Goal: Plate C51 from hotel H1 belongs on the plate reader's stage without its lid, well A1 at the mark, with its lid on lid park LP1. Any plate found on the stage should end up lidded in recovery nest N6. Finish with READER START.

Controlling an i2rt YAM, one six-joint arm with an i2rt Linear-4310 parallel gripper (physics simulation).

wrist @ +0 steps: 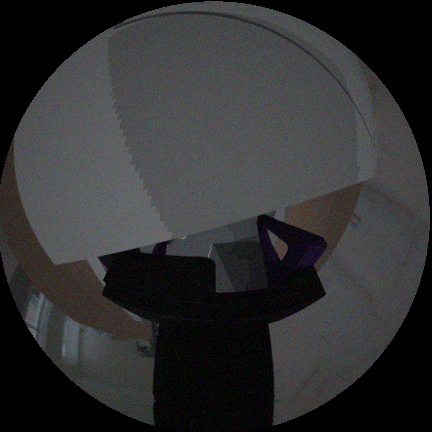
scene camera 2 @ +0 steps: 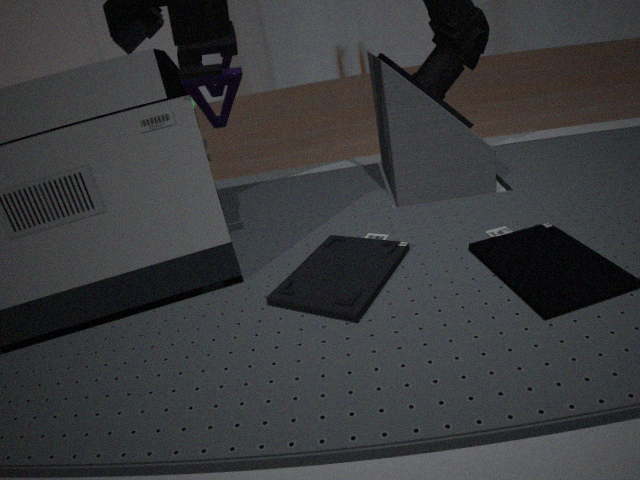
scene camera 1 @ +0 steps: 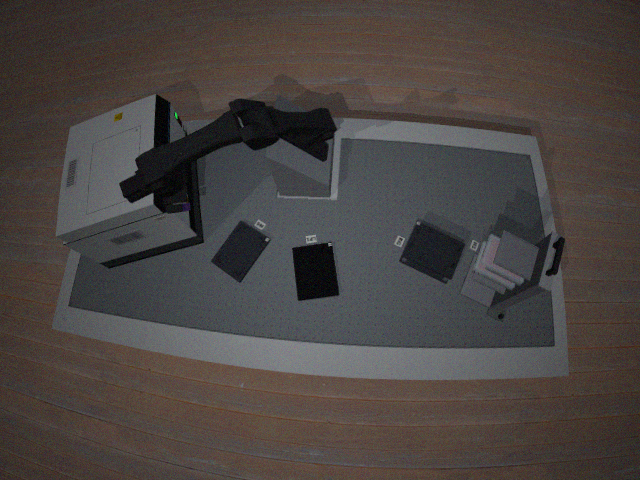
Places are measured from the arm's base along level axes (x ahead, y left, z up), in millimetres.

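Pixels of known places: gripper, between the fingertips: (scene camera 2: 218,110) (scene camera 1: 184,191); arm's base, origin of its link: (wrist: 250,286) (scene camera 2: 423,92) (scene camera 1: 301,139).
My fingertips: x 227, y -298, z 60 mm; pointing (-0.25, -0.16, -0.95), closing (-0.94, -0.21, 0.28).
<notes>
Ahead of a thing's pixels: the offset from my fingertips to its top centre. "pt": to the spot under its first point. Level surfaces: height alone.
The grey plate reader {dx -54, dy -253, dz +92 mm} (scene camera 1: 118,162) (scene camera 2: 137,190) (wrist: 225,120) stands at the table's left end, with a black open side facing right. My gripper (scene camera 1: 185,206) (scene camera 2: 218,116) (wrist: 213,217) is open and empty, its purple fingers hanging low beside that black side, just past the reader's top edge. The stage is hidden from every view. Hotel H1 {pt dx +108, dy +915, dz +41 mm} (scene camera 1: 525,248) stands at the far right with several stacked plates (scene camera 1: 490,254); I cannot tell which is C51. Three dark labelled pads lie on the table: a tilted one {dx +95, dy +130, dz -197 mm} (scene camera 1: 240,250) (scene camera 2: 339,276), a black one {dx +137, dy +372, dz -195 mm} (scene camera 1: 315,270) (scene camera 2: 523,267) and one near the hotel {dx +58, dy +717, dz -139 mm} (scene camera 1: 431,250).
A grey wedge-shaped block (scene camera 1: 304,176) (scene camera 2: 423,148) stands at the arm's base behind the pads. A green light {pt dx -295, dy -134, dz -14 mm} (scene camera 1: 176,115) glows on the reader's back corner. The perforated table {dz -215 mm} (scene camera 1: 375,310) (scene camera 2: 318,390) has a pale raised border.
</notes>
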